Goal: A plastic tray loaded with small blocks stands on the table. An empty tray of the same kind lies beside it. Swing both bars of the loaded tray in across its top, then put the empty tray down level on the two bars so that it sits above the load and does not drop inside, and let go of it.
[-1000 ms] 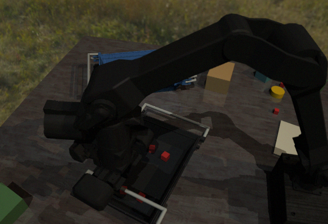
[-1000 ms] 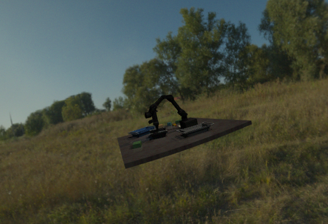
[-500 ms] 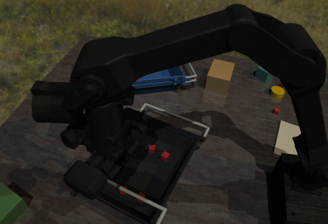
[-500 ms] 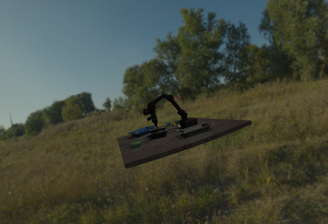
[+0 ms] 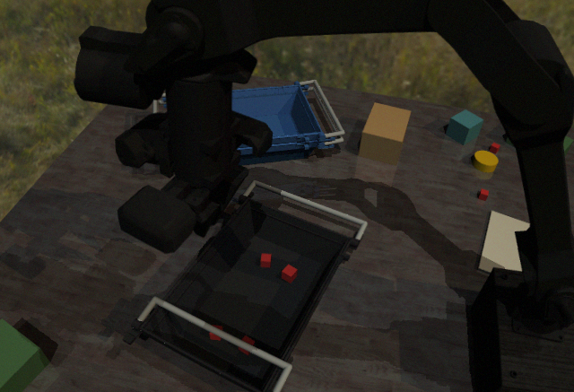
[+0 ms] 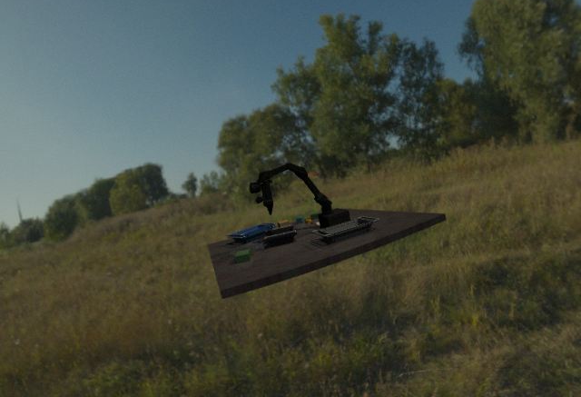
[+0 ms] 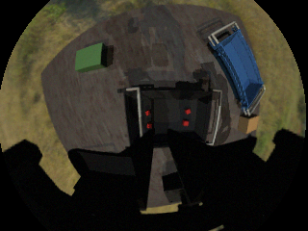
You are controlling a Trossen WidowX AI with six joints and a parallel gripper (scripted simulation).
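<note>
The grey tray lies 360 mm behind my gripper tip, 310 mm to the left of it and 150 mm below it. From my gripper tip the other things lie so: yellow disc (500 mm to the right, 380 mm behind, 190 mm below); then tan block (500 mm to the right, 170 mm behind, 160 mm below); then cream block (430 mm behind, 280 mm to the right, 190 mm below).
</note>
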